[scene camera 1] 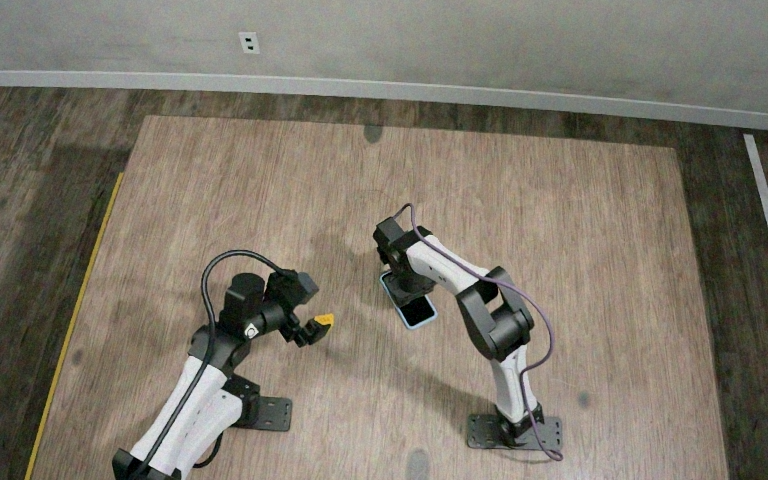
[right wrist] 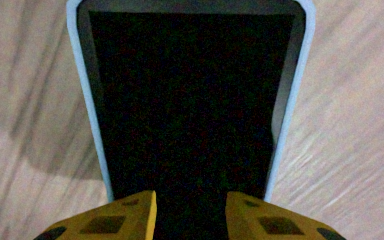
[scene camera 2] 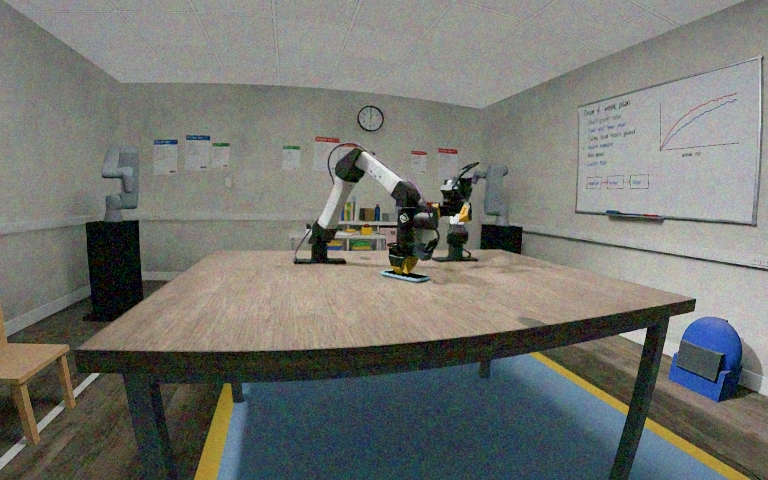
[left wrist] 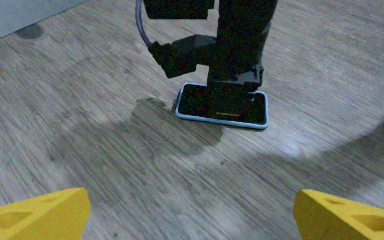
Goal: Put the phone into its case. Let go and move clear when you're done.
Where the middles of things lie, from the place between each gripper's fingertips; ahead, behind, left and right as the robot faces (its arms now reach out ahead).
My right gripper (scene camera 1: 410, 298) is now 1 cm short of the black phone (scene camera 1: 419, 310) and 1 cm above it.
The black phone lies 90 mm ahead of my left hand (scene camera 1: 318, 298), 180 mm to the right of it and 180 mm below it.
